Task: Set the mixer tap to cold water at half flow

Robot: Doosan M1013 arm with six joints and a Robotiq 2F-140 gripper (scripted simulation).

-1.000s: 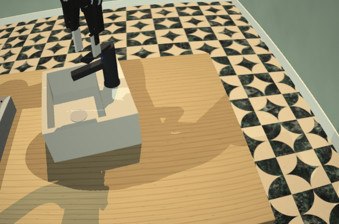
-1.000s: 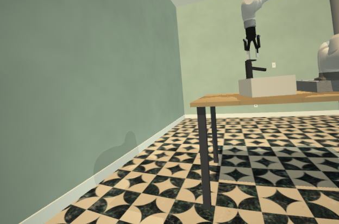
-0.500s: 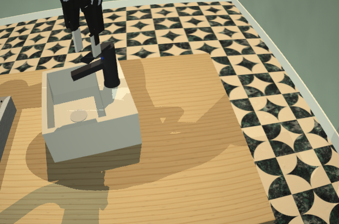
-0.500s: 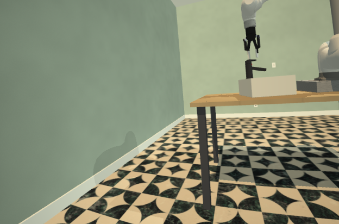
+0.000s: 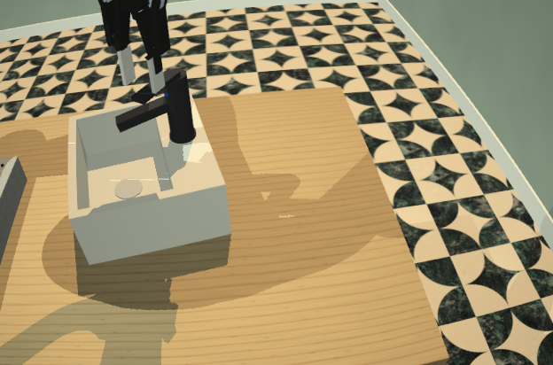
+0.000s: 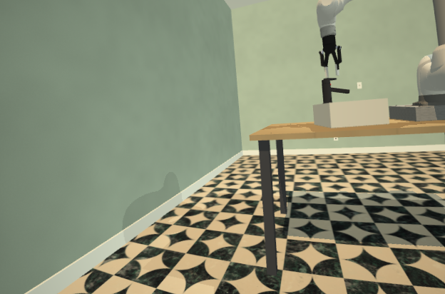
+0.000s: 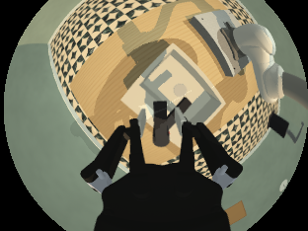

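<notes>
Right now my hand is 5 cm above the lever, 3 cm to the right of it and 1 cm short of it. Round my hand: white basin (29 cm below, 8 cm behind, 4 cm to the left); then mixer tap (9 cm below, 5 cm to the left, 2 cm ahead).
</notes>
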